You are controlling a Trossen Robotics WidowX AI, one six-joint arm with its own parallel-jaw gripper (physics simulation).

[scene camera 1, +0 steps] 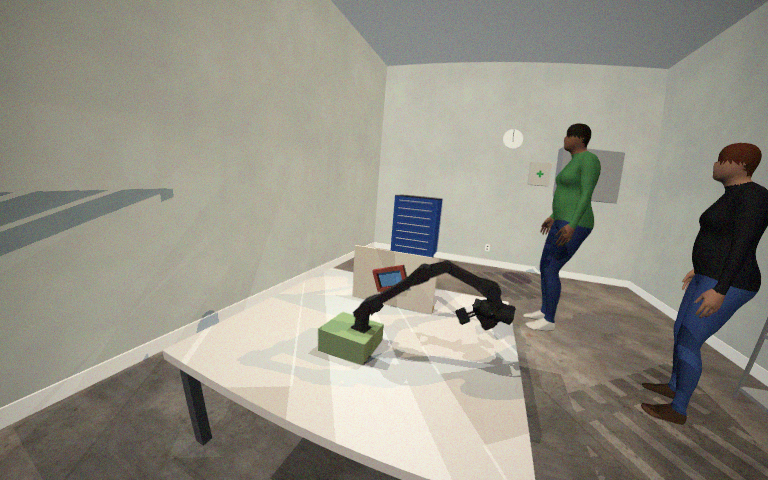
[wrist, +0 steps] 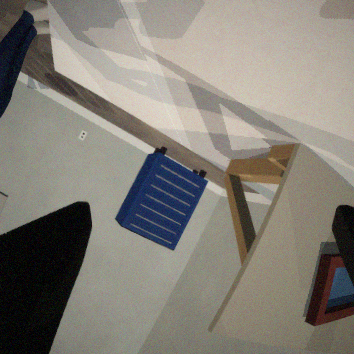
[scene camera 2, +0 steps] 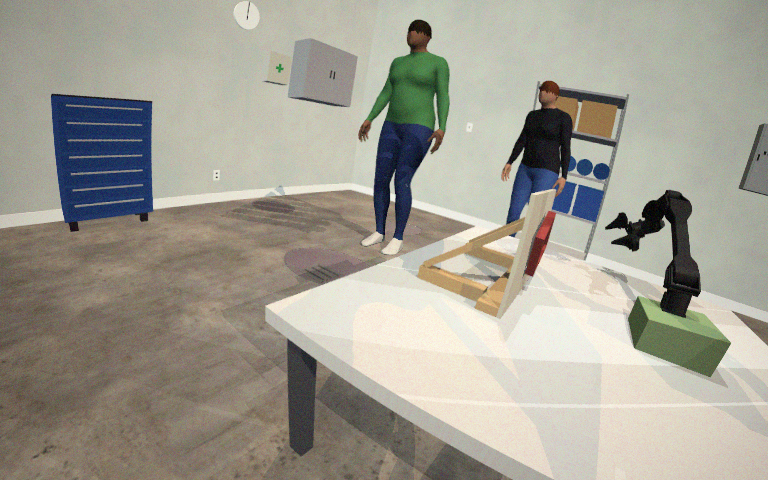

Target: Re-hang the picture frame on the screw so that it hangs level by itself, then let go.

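Pixels of known places: gripper, fingertip midpoint: (wrist: 218, 217) (scene camera 2: 608, 235); arm's base at its link origin: (scene camera 1: 361, 327) (scene camera 2: 672, 311).
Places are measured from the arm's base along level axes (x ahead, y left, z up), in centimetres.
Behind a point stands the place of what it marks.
Note:
The red picture frame (scene camera 1: 389, 269) {x 40.8, y 8.8, z 13.2 cm} (scene camera 2: 540, 243) {x 40.3, y 18.4, z 9.3 cm} (wrist: 322, 287) {x 42.6, y -0.3, z 9.6 cm} with a blue picture is against the front face of an upright beige board (scene camera 1: 362, 277) {x 41.8, y 26.1, z 4.3 cm} (scene camera 2: 523, 254) {x 41.7, y 27.1, z 7.3 cm} (wrist: 280, 250) {x 46.6, y -10.8, z 7.1 cm}. In scene camera 1 it sits tilted, its left side lower than its right relative to the board's top edge. The screw does not show; the frame's back is hidden. My gripper (scene camera 1: 474, 320) {x 26.0, y -40.3, z 9.0 cm} (scene camera 2: 610, 234) {x 26.0, y -40.3, z 9.0 cm} (wrist: 218, 217) {x 26.0, y -40.3, z 9.0 cm} is open and empty, above the table and well apart from the frame. In the wrist view the right finger covers part of the frame.
Wooden struts (scene camera 2: 453, 280) {x 57.7, y 29.9, z -5.6 cm} (wrist: 255, 170) {x 61.7, y -9.6, z -6.1 cm} brace the board from behind on the white table (scene camera 1: 254, 362) {x -33.5, y 25.5, z -9.0 cm} (scene camera 2: 396, 350) {x 49.5, y 62.1, z -9.0 cm}. My arm stands on a green block (scene camera 1: 345, 339) {x -11.1, y -0.1, z 0.2 cm} (scene camera 2: 673, 339) {x -0.3, y 13.8, z -3.0 cm}. A blue drawer cabinet (scene camera 1: 416, 226) (scene camera 2: 104, 158) (wrist: 165, 202) and two people (scene camera 1: 577, 186) (scene camera 1: 730, 232) stand beyond the table.

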